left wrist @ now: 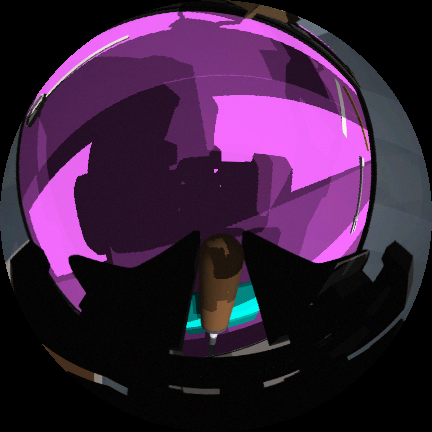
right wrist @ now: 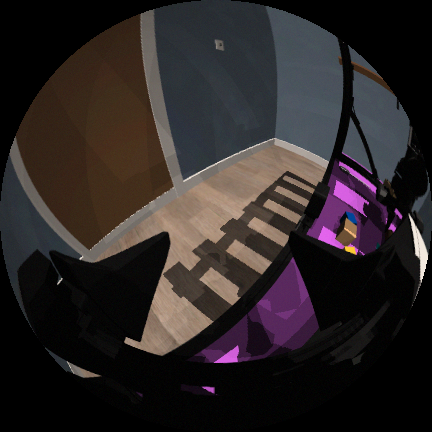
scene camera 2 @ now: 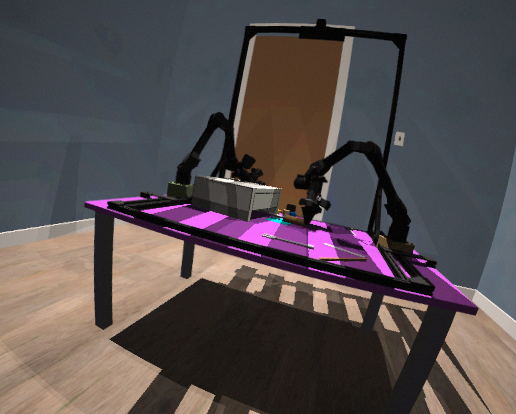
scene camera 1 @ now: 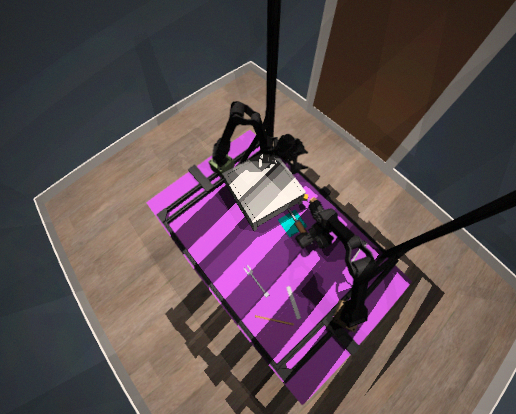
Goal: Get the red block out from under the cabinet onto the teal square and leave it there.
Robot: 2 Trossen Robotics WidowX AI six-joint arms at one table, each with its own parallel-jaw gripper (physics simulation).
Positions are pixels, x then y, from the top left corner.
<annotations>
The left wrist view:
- my left gripper: 220, 236
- wooden-handled screwdriver: 221, 255, held by my left gripper
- grey cabinet: 261, 345
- teal square: 245, 308
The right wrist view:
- my left gripper: 387, 234
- my right gripper: 231, 237
</annotations>
